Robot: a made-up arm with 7 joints.
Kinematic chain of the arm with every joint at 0, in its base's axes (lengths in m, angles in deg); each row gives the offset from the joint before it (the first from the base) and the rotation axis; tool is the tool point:
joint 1: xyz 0 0 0.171 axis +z
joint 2: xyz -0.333 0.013 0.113 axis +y
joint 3: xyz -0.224 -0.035 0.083 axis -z
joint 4: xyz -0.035 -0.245 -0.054 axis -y
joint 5: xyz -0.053 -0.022 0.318 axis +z
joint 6: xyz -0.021 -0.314 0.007 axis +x
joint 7: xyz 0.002 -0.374 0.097 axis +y
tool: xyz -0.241 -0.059 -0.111
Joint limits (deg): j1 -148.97..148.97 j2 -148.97..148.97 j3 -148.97..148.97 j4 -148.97..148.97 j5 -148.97..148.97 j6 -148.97..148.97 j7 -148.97..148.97
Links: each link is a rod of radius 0.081 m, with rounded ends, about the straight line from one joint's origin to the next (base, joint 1, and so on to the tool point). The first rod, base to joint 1, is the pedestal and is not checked.
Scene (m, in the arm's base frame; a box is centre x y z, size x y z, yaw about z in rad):
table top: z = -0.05
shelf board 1: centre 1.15 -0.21 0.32 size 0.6 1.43 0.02 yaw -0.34
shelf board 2: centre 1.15 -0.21 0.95 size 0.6 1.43 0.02 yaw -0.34
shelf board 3: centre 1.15 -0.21 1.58 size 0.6 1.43 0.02 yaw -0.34
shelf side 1: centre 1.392 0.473 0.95 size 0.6 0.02 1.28 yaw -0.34
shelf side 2: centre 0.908 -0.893 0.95 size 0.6 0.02 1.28 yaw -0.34
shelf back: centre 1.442 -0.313 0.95 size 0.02 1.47 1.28 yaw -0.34
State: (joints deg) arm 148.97 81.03 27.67 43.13 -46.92 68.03 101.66
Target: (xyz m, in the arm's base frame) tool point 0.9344 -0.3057 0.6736
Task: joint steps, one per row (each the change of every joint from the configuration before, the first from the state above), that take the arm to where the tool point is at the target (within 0.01 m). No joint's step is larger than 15 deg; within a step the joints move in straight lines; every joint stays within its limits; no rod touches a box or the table.
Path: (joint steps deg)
1: 0.00 9.87 -0.28 -2.52 -1.86 9.23 -1.84
2: 0.00 9.88 -0.28 -2.53 -1.85 9.22 -1.84
3: -1.19 1.69 -1.05 3.69 -4.12 14.85 -3.72
4: -1.19 1.69 -1.05 3.70 -4.12 14.86 -3.71
5: -1.19 1.69 -1.05 3.69 -4.12 14.85 -3.72
6: -1.20 1.70 -1.05 3.69 -4.12 14.85 -3.72
7: -0.97 -8.78 -1.25 1.90 2.11 -11.20 2.94
8: -0.97 -8.78 -1.26 1.90 2.12 -11.20 2.93
9: -0.97 -8.78 -1.25 1.90 2.12 -11.20 2.94

